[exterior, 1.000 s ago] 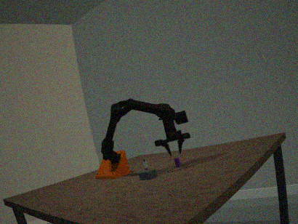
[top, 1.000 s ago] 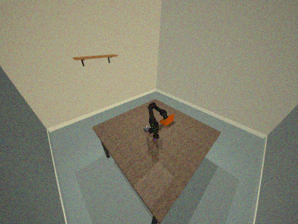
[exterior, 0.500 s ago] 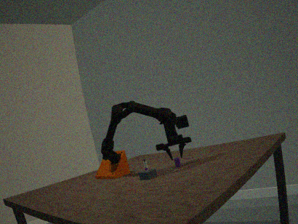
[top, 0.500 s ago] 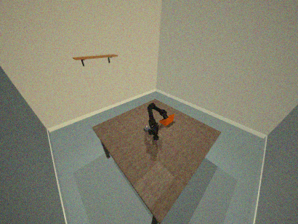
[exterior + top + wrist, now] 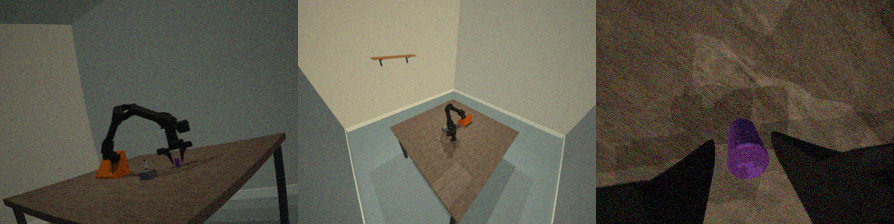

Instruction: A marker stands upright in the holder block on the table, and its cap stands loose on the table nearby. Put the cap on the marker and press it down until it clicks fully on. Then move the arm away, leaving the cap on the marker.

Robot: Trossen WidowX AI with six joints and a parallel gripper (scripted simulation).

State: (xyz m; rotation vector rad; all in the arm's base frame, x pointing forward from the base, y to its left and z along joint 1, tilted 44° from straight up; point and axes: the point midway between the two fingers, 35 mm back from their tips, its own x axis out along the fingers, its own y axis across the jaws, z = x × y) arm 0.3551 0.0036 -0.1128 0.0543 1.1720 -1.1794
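Right now my gripper tip is 20 cm to the left of the grey holder block and 6 cm past it. The rest, counted from my gripper tip: purple cap: right at my gripper tip.
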